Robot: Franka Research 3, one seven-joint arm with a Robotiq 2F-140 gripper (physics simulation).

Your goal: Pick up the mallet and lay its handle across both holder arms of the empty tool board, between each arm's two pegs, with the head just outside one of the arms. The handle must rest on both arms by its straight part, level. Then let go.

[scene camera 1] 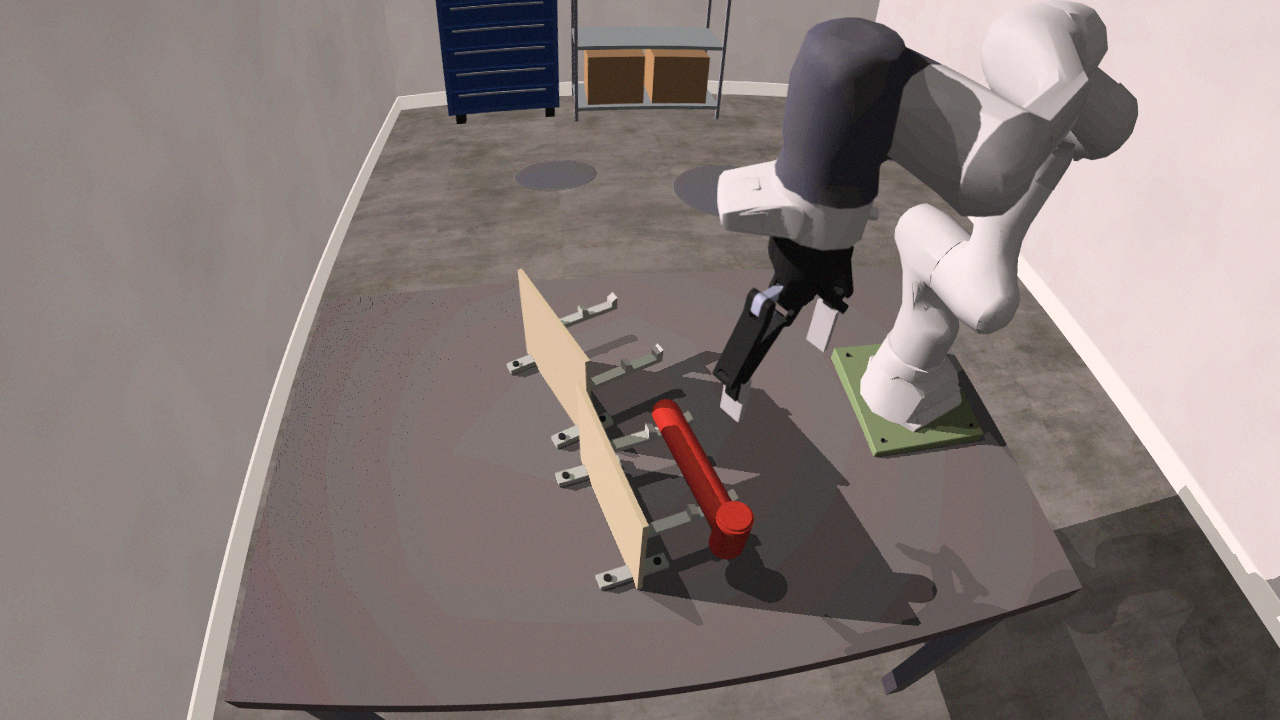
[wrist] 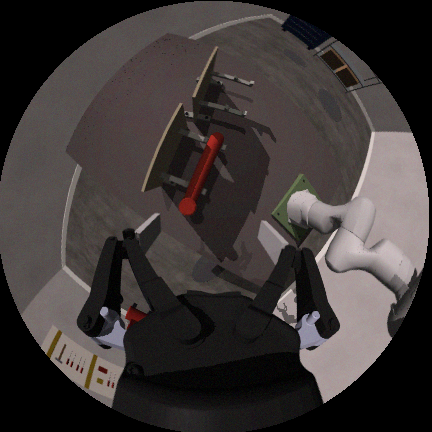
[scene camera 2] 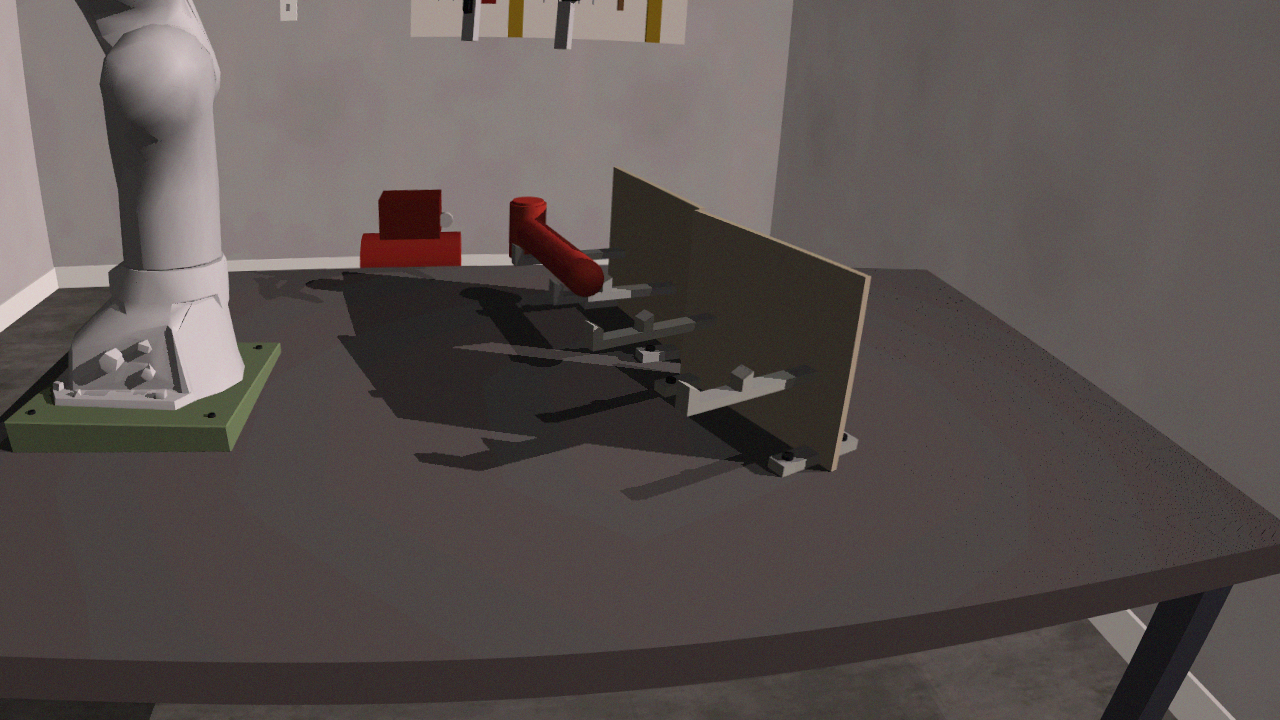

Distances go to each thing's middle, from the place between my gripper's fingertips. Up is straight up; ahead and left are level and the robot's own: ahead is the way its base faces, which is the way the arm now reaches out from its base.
Labels:
Now: hand 26 cm above the red mallet [scene camera 1: 731, 521], 7 cm to the left of it and 4 cm short of it.

